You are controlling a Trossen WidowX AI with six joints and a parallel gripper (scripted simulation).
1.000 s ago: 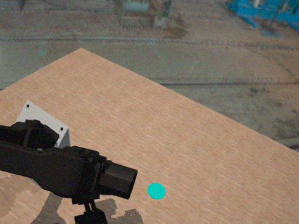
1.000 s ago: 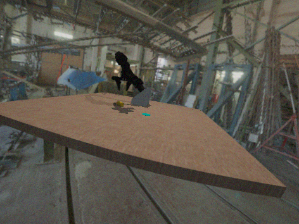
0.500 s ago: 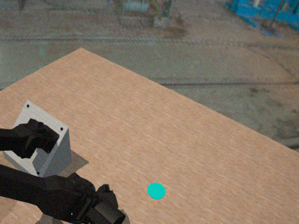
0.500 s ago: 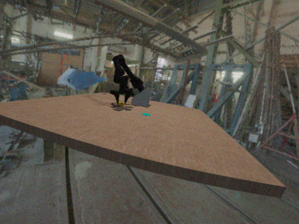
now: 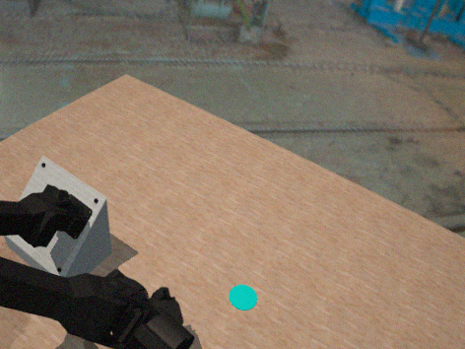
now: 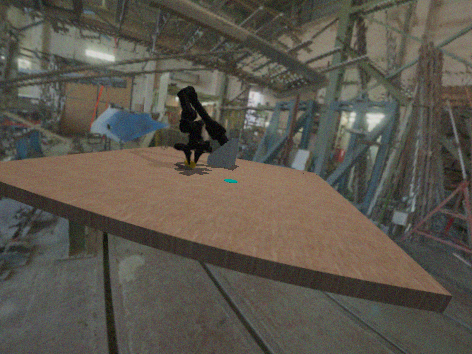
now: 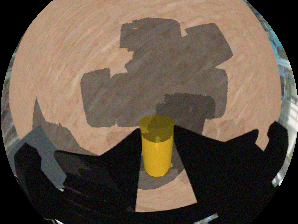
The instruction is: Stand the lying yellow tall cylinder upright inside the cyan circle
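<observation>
Right now the cyan circle is 23 cm to the left of my gripper tip, 9 cm ahead of it and 2 cm below it. Also, from my gripper tip: yellow tall cylinder 2 cm to the right, 1 cm behind.
</observation>
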